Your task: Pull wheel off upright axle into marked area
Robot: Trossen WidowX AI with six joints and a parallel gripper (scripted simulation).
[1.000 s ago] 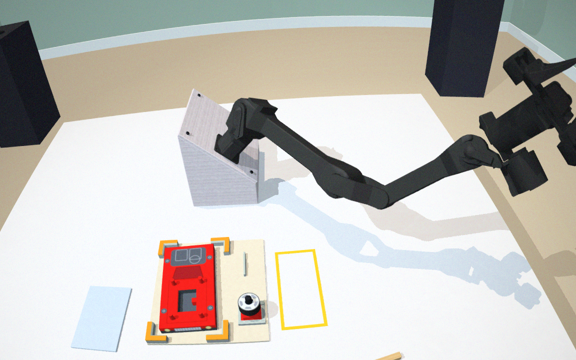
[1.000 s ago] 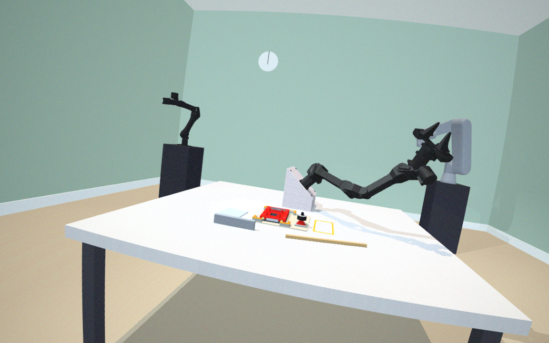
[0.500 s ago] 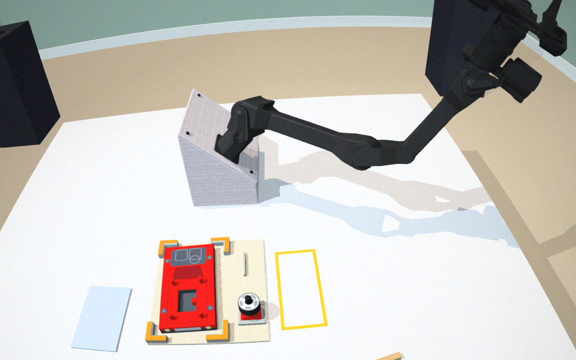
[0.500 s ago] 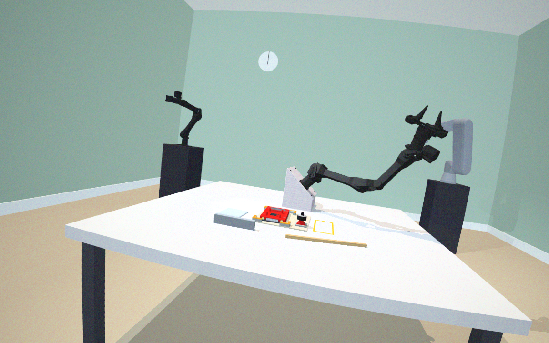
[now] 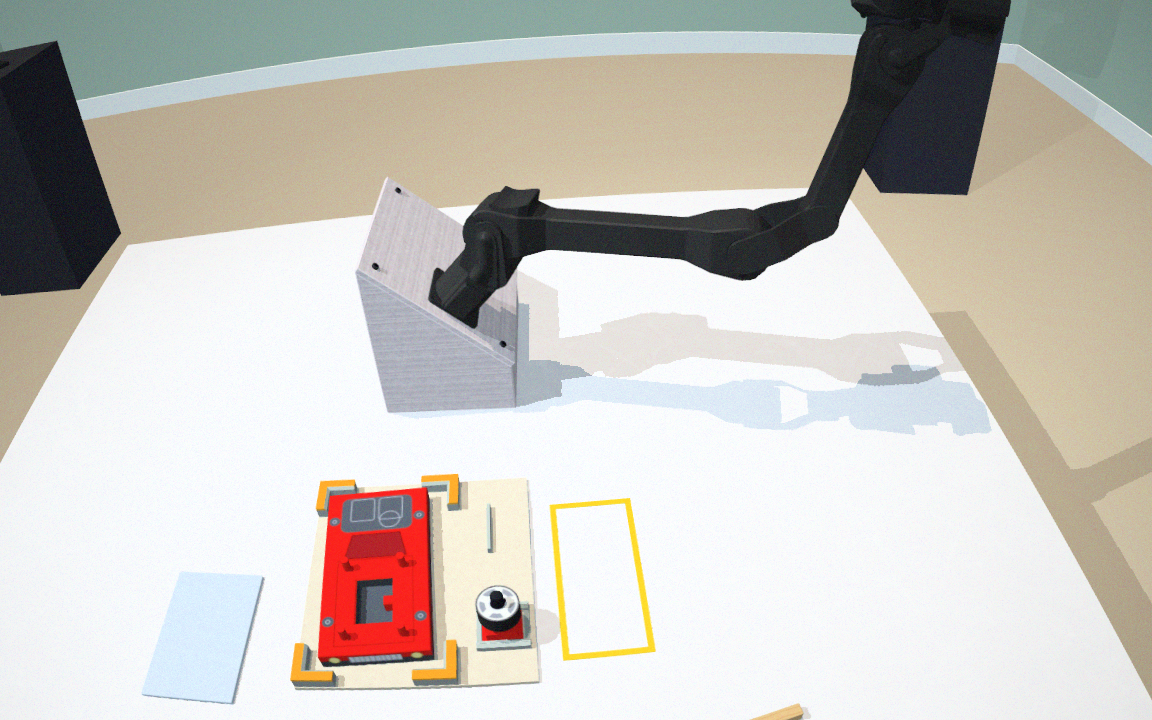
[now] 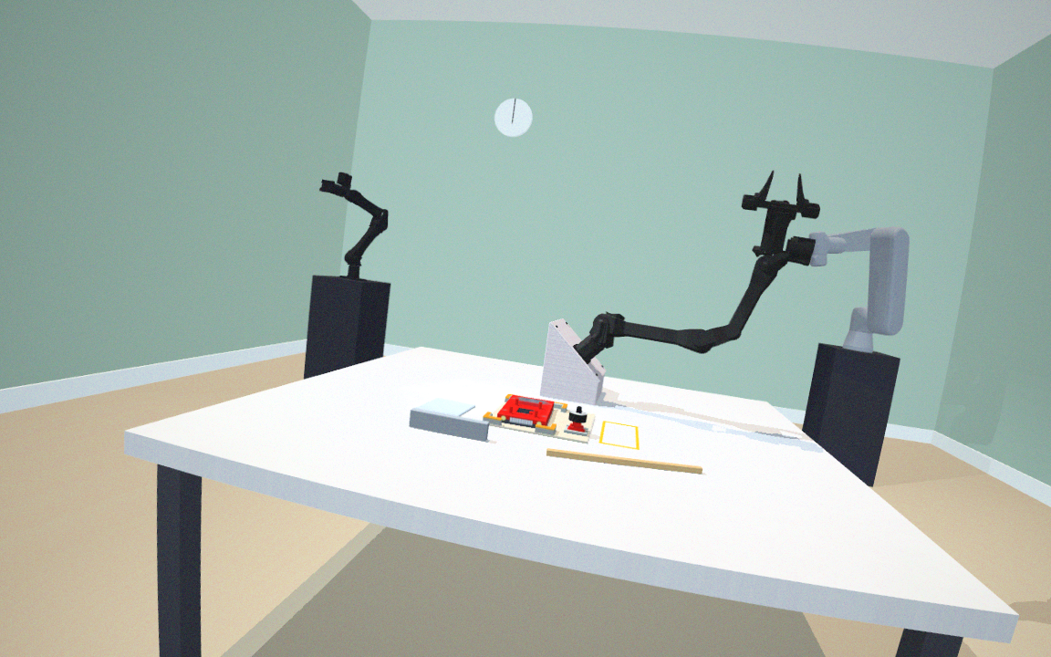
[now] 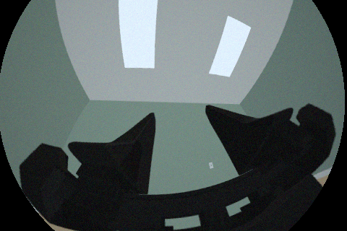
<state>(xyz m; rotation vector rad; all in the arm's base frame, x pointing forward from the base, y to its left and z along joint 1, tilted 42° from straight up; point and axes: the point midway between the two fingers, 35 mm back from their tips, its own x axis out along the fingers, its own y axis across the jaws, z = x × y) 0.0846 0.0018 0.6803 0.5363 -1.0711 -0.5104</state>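
Right now my gripper tip is 26 cm short of the small wheel, 40 cm to the left of it and 63 cm above it. Also, from my gripper tip: wooden strip 41 cm ahead, 28 cm to the right, 66 cm below; then pale blue slab 28 cm ahead, 70 cm to the right, 66 cm below.
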